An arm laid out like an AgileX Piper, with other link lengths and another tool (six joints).
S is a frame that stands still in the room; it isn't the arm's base.
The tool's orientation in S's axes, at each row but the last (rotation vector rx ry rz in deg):
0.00 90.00 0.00
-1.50 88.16 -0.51
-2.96 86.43 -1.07
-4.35 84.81 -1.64
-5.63 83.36 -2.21
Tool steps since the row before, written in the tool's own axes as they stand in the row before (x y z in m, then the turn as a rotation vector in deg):
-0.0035 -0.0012 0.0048 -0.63 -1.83 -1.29
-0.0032 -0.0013 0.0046 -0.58 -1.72 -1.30
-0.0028 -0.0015 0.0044 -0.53 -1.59 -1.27
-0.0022 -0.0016 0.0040 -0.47 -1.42 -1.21
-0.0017 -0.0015 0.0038 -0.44 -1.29 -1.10
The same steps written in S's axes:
0.0048 -0.0012 0.0035 -1.29 -1.83 0.63
0.0045 -0.0012 0.0034 -1.30 -1.72 0.58
0.0042 -0.0013 0.0031 -1.27 -1.59 0.52
0.0038 -0.0013 0.0027 -1.21 -1.43 0.46
0.0036 -0.0012 0.0022 -1.10 -1.29 0.43

